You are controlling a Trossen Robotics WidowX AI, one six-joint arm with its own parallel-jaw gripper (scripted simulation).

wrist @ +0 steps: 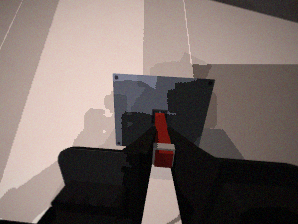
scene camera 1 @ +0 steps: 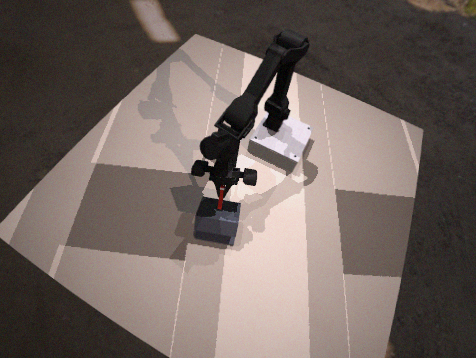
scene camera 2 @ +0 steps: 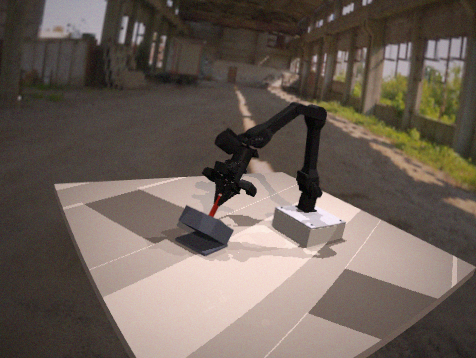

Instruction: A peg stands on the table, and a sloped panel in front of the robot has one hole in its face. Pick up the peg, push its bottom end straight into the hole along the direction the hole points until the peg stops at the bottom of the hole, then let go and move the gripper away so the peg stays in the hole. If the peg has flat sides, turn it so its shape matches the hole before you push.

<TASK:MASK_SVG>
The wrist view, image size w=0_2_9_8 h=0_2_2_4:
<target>my gripper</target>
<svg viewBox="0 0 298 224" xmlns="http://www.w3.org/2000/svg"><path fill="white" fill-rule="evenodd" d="M167 127L171 144L175 146L171 173L182 224L298 224L298 166L277 162L216 158L193 144L171 127ZM156 126L149 128L137 140L122 150L79 146L62 150L57 160L65 186L50 203L51 207L47 209L47 212L44 213L37 223L0 219L0 224L142 224L152 167Z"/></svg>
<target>red peg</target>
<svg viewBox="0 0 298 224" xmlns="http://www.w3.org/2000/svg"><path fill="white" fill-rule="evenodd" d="M155 113L156 136L155 143L153 143L152 165L154 167L172 168L175 146L171 144L164 113Z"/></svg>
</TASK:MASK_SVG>
